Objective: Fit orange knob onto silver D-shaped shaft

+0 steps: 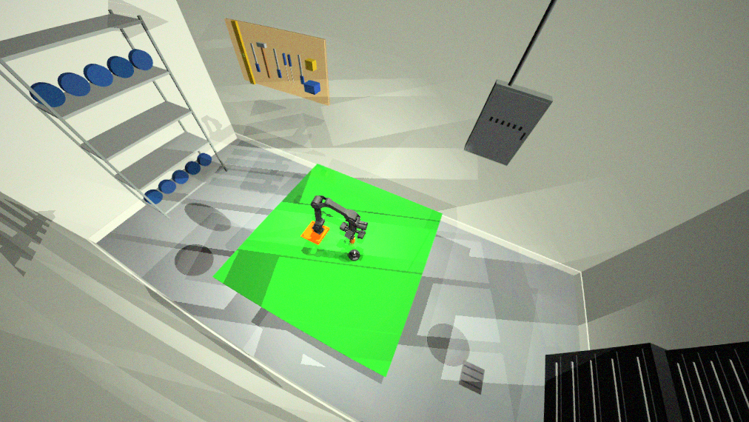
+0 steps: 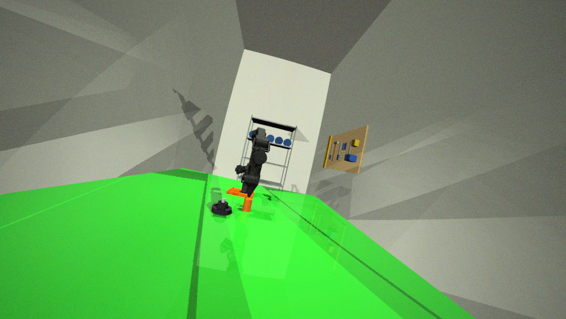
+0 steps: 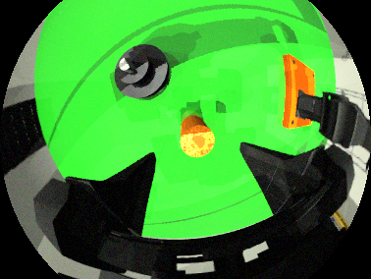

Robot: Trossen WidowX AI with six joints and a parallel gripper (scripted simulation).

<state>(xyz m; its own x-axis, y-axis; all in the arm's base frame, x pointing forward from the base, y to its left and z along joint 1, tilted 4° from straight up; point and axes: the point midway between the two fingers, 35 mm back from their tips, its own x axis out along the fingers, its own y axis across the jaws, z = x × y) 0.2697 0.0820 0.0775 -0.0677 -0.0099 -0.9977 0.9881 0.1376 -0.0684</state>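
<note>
Right now my gripper tip is 40 mm above the orange knob. Round my gripper tip: dark round pedestal (80 mm ahead, 90 mm to the right, 50 mm below).
</note>
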